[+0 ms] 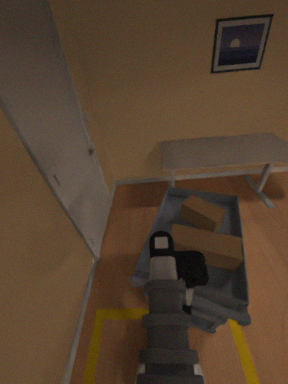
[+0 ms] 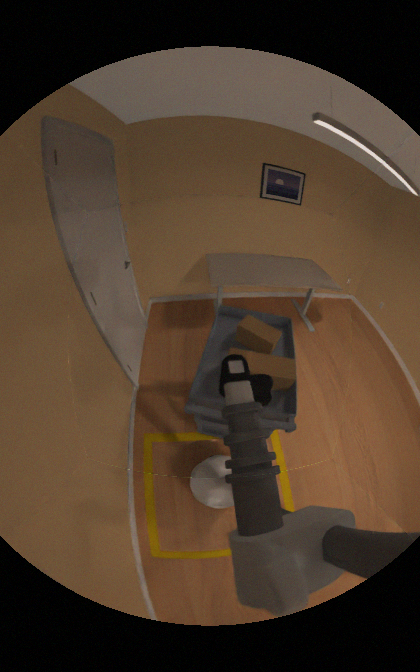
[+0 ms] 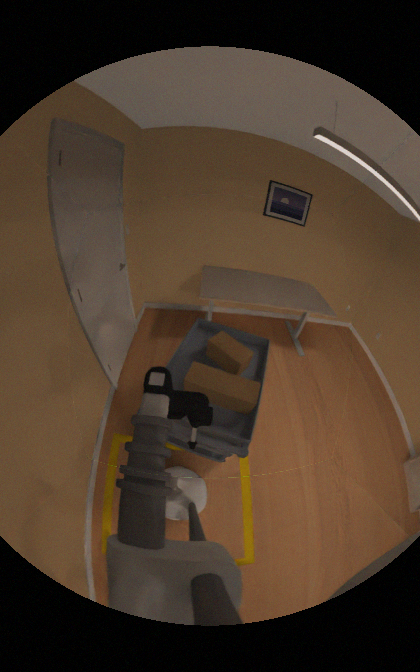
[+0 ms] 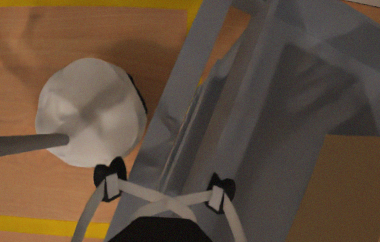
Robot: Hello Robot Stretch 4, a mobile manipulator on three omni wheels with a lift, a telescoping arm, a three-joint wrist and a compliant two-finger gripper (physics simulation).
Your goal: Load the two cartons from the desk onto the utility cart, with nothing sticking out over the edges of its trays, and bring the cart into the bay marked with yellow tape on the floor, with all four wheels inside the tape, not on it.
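Places are measured from the robot's base along level axes (x right, y back, z down), in centimetres.
Pixels of known places: gripper, fingertip midpoint: (image 1: 186, 295) (image 4: 165, 178); robot's base at its link origin: (image 4: 100, 115).
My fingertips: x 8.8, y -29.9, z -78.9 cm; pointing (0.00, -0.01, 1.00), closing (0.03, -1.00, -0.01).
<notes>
For each thing: its top centre in the pictures, then the offset to it from my fingertips. Level surfaces: height alone.
- small carton at its top centre: (image 1: 203, 206) dx +16.1, dy -41.1, dz -9.5 cm
- long carton at its top centre: (image 1: 204, 239) dx +11.2, dy -20.0, dz -9.5 cm
- desk at its surface level: dz +9.7 cm
The blue-grey cart (image 1: 202, 193) (image 2: 207, 375) (image 3: 254, 425) (image 4: 270, 125) stands slightly askew in front of me. Its near end reaches over the far line of the yellow tape (image 1: 94, 345) (image 2: 150, 495) (image 3: 248, 510) (image 4: 55, 226); most of it is beyond the bay. Its wheels are hidden. The small carton (image 1: 202, 214) (image 2: 258, 334) (image 3: 229, 351) and the long carton (image 1: 220, 247) (image 2: 280, 370) (image 3: 222, 387) (image 4: 345, 190) lie inside the top tray. My gripper (image 4: 165, 178) is shut on the cart's handle at the near end, fingertips on either side.
The desk (image 1: 220, 152) (image 2: 270, 270) (image 3: 260, 290) stands against the far wall, close behind the cart. A grey door (image 1: 55, 115) (image 2: 92, 230) and wall run along the left side. A pale round part (image 2: 212, 482) (image 3: 187, 492) (image 4: 90, 115), apparently of my base, is inside the tape.
</notes>
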